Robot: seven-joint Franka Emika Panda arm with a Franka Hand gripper.
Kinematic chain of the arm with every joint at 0, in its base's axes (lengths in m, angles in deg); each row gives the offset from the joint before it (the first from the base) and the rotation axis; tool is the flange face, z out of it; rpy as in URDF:
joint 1: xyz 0 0 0.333 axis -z
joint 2: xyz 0 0 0 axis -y
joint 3: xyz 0 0 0.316 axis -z
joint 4: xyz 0.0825 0 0 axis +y
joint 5: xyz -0.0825 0 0.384 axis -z
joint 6: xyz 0 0 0 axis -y
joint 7: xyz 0.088 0 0 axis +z
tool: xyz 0 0 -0.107 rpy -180 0 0
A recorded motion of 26 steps. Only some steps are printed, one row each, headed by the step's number.
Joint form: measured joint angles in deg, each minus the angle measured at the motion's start. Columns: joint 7, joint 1, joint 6, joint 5, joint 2, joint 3, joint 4.
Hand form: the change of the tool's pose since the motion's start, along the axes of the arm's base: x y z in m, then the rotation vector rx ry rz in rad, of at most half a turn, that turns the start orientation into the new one. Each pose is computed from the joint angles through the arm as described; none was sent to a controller.
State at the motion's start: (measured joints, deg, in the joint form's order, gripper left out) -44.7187 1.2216 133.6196 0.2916 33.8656 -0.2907 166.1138
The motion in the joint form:
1: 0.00 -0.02 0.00 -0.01 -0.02 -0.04 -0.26
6: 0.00 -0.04 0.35 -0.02 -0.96 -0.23 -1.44
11: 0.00 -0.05 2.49 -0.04 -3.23 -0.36 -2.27
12: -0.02 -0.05 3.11 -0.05 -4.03 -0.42 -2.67
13: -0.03 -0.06 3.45 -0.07 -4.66 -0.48 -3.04
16: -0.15 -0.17 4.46 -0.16 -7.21 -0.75 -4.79
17: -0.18 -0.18 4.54 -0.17 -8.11 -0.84 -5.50
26: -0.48 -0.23 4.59 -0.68 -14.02 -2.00 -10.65
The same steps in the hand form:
1: 0.0014 0.0003 0.0018 -0.0003 -0.0042 0.0008
6: 0.0084 0.0013 0.0059 -0.0020 -0.0144 0.0040
11: 0.0170 0.0020 0.0024 -0.0027 -0.0266 0.0062
12: 0.0204 0.0023 0.0016 -0.0029 -0.0305 0.0068
13: 0.0230 0.0027 0.0011 -0.0030 -0.0319 0.0076
16: 0.0346 0.0049 0.0002 -0.0033 -0.0355 0.0109
17: 0.0388 0.0055 -0.0001 -0.0036 -0.0336 0.0119
26: 0.0679 0.0136 -0.0009 -0.0019 -0.0212 0.0209

